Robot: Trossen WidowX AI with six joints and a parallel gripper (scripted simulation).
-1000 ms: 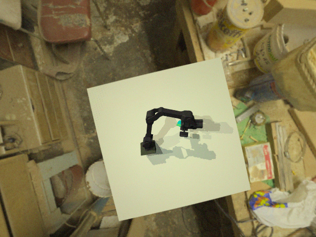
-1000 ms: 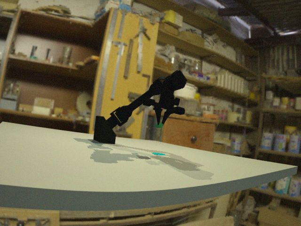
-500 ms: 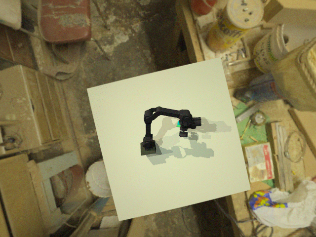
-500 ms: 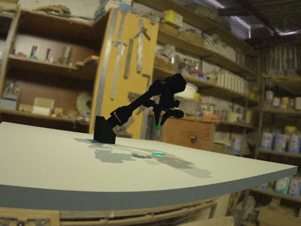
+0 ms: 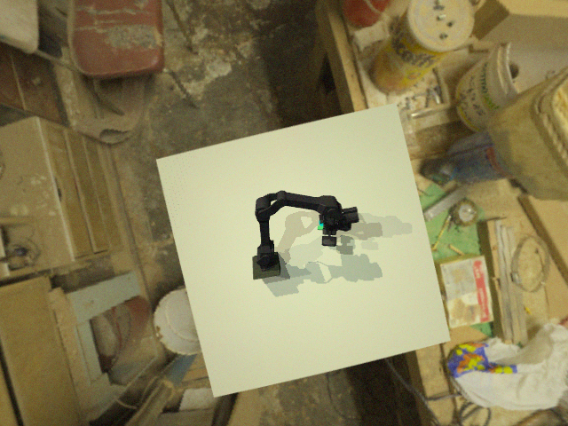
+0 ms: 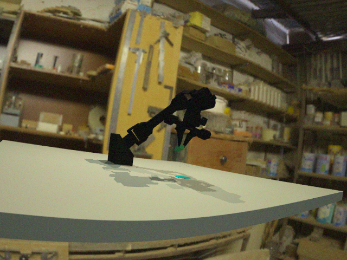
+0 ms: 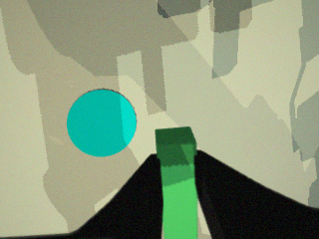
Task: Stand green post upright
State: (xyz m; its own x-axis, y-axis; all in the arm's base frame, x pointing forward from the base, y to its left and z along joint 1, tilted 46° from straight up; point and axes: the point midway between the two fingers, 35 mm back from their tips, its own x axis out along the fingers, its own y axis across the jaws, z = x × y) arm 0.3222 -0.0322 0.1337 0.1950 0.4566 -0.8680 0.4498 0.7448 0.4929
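Now: gripper tip 120 mm above the cyan circle, 20 mm to the right of it and 10 mm short of it. Also, from my gripper tip: green post (20 mm behind, 10 mm to the left).
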